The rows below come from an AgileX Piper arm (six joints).
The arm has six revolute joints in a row. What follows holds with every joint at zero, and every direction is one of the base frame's. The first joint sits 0.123 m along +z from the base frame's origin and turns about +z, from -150 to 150 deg. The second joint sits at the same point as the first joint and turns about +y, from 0 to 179.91 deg. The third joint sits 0.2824 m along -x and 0.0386 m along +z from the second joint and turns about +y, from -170 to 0 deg. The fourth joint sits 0.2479 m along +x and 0.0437 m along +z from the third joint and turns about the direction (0.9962, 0, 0.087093), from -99.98 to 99.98 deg. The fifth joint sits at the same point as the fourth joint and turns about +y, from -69.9 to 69.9 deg. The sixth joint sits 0.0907 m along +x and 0.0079 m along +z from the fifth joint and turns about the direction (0.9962, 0, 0.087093), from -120 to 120 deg. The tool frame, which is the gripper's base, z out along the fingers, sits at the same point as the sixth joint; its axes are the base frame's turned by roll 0, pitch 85.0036 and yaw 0 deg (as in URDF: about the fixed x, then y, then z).
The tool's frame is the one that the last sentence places.
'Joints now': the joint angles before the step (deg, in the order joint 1, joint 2, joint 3, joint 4, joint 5, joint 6). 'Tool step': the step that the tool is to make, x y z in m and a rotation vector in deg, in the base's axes. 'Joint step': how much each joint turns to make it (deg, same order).
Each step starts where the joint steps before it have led.
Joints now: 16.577 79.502 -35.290 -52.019 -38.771 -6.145
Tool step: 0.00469 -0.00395 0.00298 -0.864 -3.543 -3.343
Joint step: 0.000 0.000 -0.002 6.805 0.736 -7.799
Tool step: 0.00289 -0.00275 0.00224 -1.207 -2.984 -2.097
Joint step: 0.000 0.000 0.002 4.685 0.125 -6.233
